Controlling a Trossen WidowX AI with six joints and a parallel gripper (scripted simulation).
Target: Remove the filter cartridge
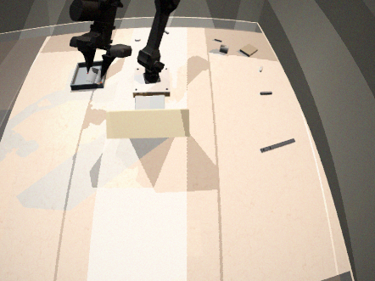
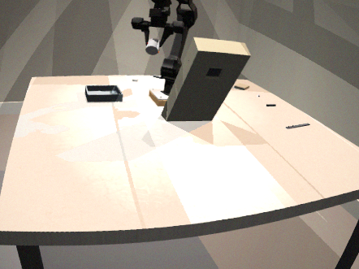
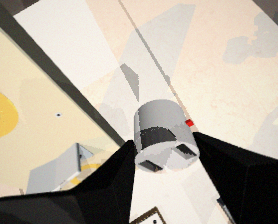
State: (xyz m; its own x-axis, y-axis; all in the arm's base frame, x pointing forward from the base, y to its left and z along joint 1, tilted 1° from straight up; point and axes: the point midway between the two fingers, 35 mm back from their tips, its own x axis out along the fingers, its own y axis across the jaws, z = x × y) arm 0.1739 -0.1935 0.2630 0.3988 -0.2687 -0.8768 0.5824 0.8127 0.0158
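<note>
My gripper tip is now 300 mm past the blue-grey tray, 260 mm above it and 70 mm to the left of it. Round my gripper tip: service panel (140 mm to the left, 130 mm ahead, 100 mm below); round filter cartridge (right at my gripper tip).
</note>
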